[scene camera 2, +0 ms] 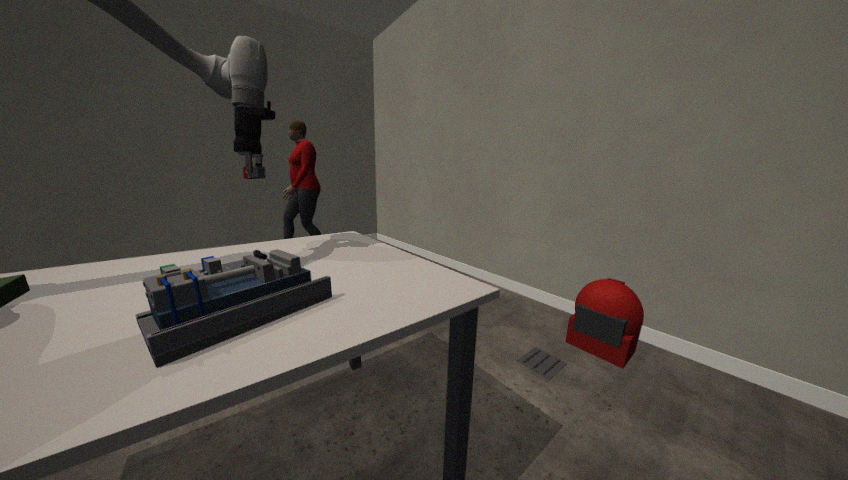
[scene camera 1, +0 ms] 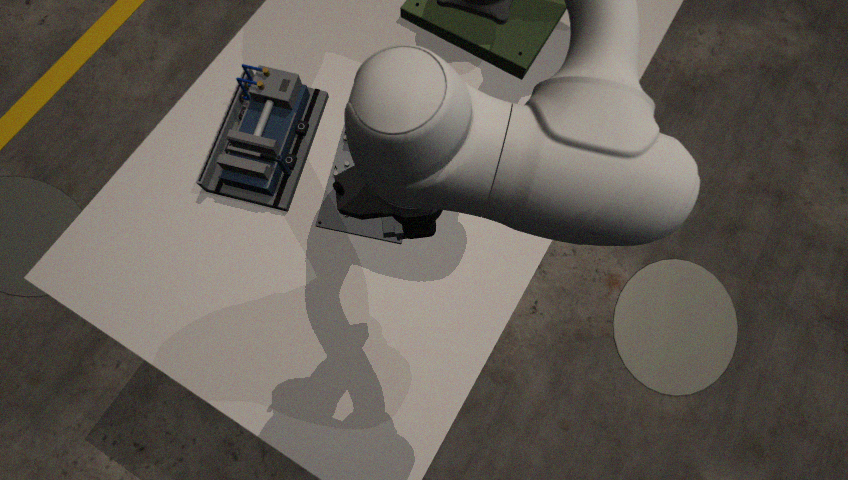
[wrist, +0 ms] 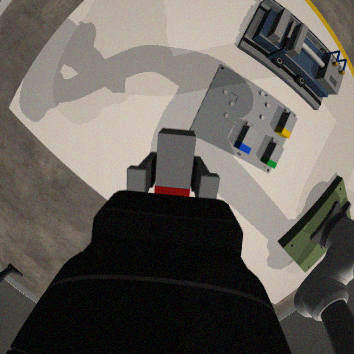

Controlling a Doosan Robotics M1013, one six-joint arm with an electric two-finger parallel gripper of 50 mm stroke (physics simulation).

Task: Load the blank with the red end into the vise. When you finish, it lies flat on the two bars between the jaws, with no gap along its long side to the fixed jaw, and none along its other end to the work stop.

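Observation:
My gripper (scene camera 2: 254, 168) (wrist: 174, 165) is shut on the grey blank (wrist: 176, 157), whose red end (wrist: 172, 191) (scene camera 2: 245, 173) is next to my black gripper body in the wrist view. I hold it high above the table, apart from the vise. In scene camera 1 the arm hides the fingers and blank. The vise (scene camera 1: 252, 117) (scene camera 2: 229, 286) (wrist: 264, 30) has a blue body. Its rod-side jaw (scene camera 1: 252, 141) (wrist: 298, 38) and outer jaw (scene camera 1: 242, 165) (wrist: 280, 26) stand parallel with a narrow gap. The two bars and work stop are not clear.
A grey plate (scene camera 1: 354, 224) (wrist: 210, 112) beside the vise bears blanks with yellow (wrist: 285, 133), blue (wrist: 244, 148) and green (wrist: 271, 163) ends. Blue hoses (scene camera 1: 255, 67) rise at the vise's rear. A green base plate (scene camera 1: 522, 62) (wrist: 305, 252) lies farther off. A person (scene camera 2: 304, 169) stands beyond the table.

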